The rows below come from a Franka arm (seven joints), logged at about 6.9 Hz.
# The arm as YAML. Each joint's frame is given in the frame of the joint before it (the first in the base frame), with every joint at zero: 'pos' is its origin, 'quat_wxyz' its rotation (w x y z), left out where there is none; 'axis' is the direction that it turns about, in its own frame. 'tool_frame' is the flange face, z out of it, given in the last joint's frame.
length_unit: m
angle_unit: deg
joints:
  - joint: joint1
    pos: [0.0, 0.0, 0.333]
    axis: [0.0, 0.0, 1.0]
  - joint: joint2
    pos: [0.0, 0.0, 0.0]
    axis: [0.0, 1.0, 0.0]
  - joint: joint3
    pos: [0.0, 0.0, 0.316]
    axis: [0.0, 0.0, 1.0]
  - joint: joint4
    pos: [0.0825, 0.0, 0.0]
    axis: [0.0, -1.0, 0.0]
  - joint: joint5
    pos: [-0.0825, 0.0, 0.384]
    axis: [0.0, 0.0, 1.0]
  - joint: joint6
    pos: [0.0, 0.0, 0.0]
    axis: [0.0, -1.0, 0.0]
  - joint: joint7
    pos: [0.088, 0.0, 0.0]
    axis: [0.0, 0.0, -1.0]
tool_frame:
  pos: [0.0, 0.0, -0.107]
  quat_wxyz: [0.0, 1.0, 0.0, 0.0]
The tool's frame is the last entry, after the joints.
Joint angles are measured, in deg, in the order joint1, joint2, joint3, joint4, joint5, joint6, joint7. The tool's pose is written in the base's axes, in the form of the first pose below.
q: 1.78 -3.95 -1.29 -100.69 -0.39 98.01 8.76
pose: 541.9 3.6 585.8 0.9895 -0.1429 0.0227 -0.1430 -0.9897 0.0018
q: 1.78 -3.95 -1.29 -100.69 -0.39 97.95 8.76
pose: 541.8 3.6 585.7 0.9895 -0.1429 0.0216 -0.1430 -0.9897 0.0019
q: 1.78 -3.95 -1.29 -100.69 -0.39 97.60 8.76
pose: 541.2 3.6 585.1 0.9896 -0.1429 0.0156 -0.1430 -0.9897 0.0029
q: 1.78 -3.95 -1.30 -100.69 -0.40 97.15 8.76
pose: 540.3 3.5 584.4 0.9897 -0.1431 0.0079 -0.1431 -0.9897 0.0042
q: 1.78 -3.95 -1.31 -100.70 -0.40 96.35 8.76
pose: 538.8 3.4 583.1 0.9897 -0.1434 -0.0061 -0.1433 -0.9897 0.0064
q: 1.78 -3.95 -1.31 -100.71 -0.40 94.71 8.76
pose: 535.7 3.3 580.6 0.9890 -0.1435 -0.0346 -0.1432 -0.9896 0.0107
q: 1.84 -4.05 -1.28 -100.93 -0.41 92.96 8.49
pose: 531.6 4.1 577.2 0.9883 -0.1375 -0.0668 -0.1367 -0.9905 0.0156
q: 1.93 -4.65 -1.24 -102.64 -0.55 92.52 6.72
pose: 525.7 5.0 568.1 0.9901 -0.1044 -0.0938 -0.1031 -0.9945 0.0189
